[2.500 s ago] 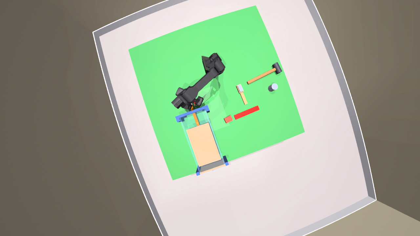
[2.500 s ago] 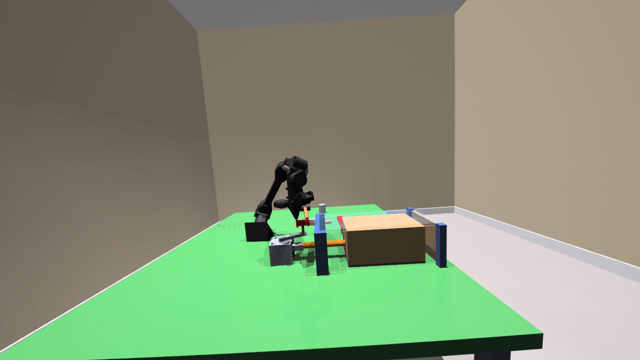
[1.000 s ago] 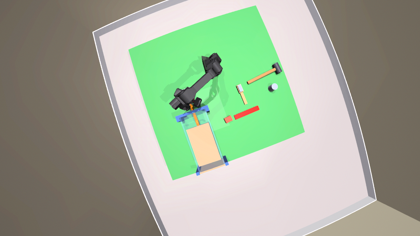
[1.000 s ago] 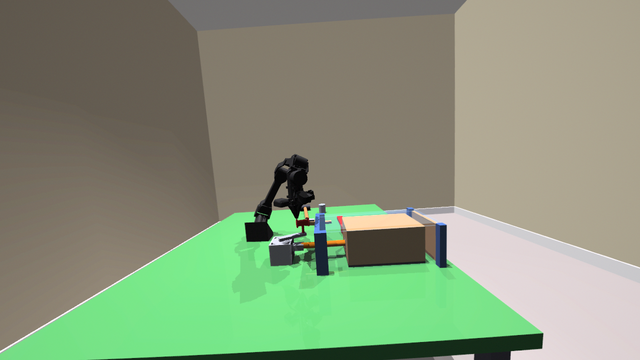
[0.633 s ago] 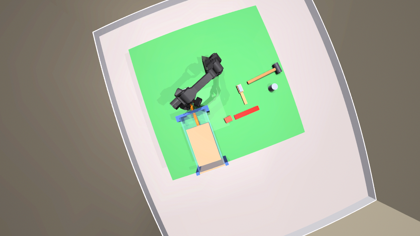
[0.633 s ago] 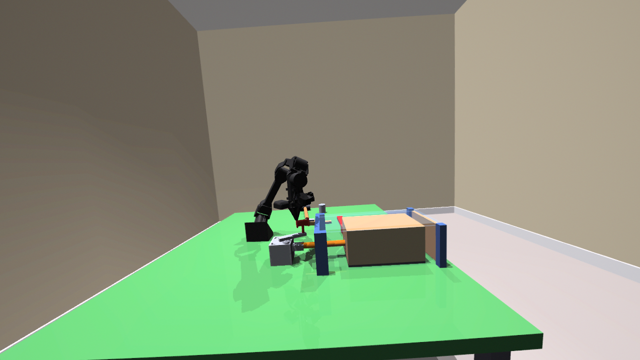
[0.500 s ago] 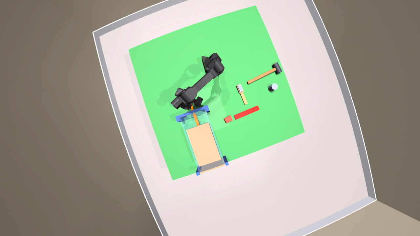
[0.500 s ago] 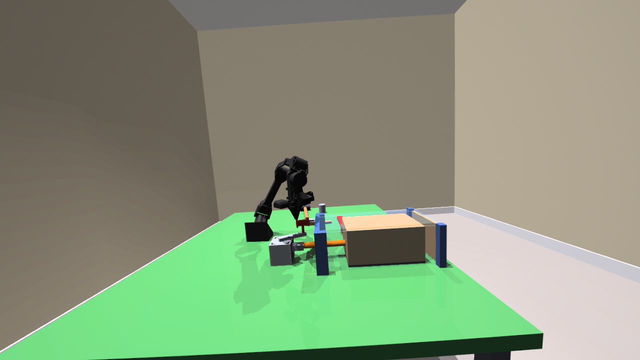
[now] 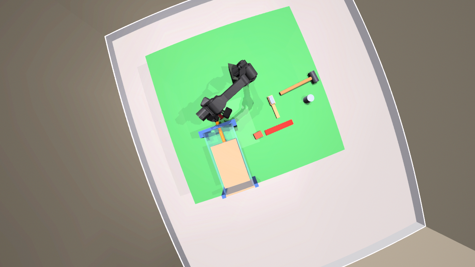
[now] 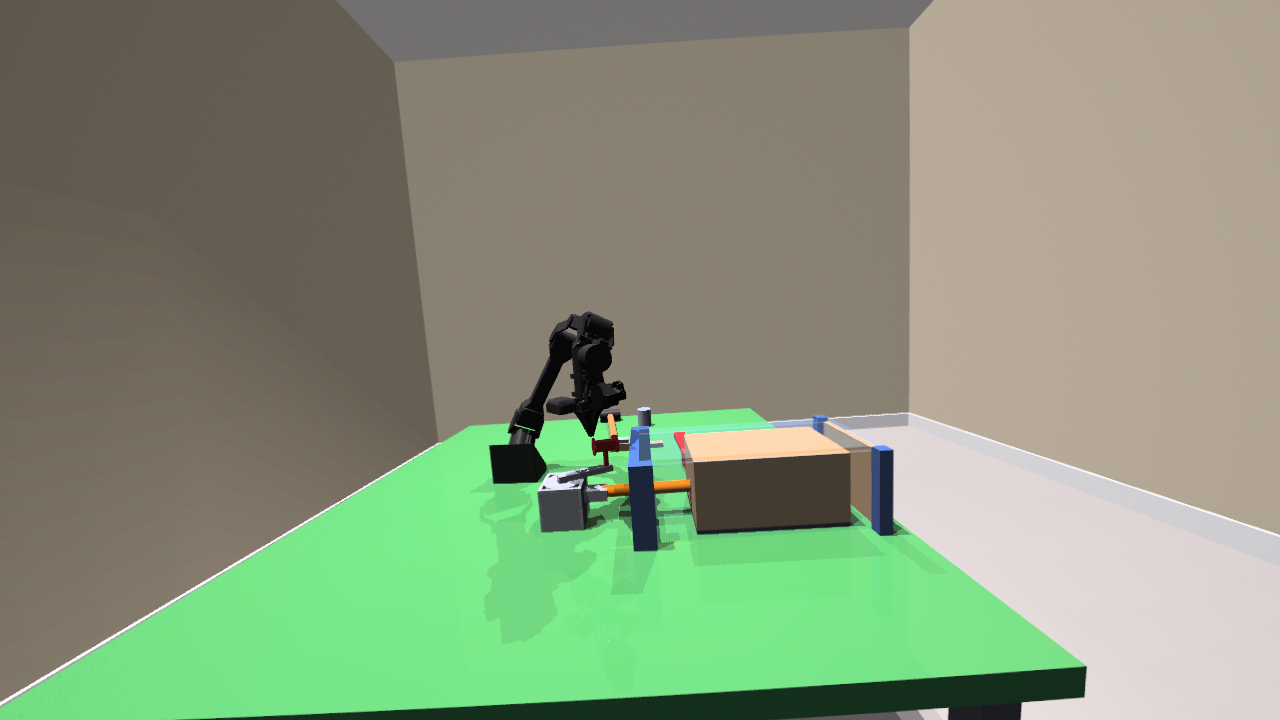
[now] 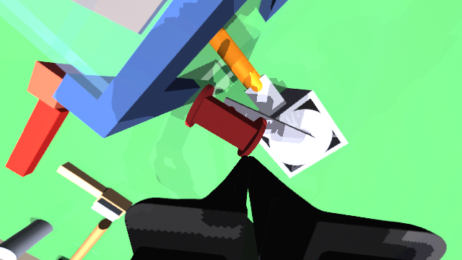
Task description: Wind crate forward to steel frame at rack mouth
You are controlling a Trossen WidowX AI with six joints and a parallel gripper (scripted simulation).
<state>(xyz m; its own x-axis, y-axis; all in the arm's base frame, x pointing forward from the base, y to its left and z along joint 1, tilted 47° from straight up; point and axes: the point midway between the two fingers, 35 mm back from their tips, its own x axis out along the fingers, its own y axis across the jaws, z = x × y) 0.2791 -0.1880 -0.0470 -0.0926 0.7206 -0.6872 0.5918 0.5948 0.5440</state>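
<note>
The red knob lies 3 cm ahead of my gripper tip and 4 cm below it. Also, from my gripper tip: blue steel frame 11 cm ahead, 3 cm to the right, 6 cm below; winch 7 cm behind, 7 cm to the right, 14 cm below; winch handle 2 cm to the right, 7 cm below.
</note>
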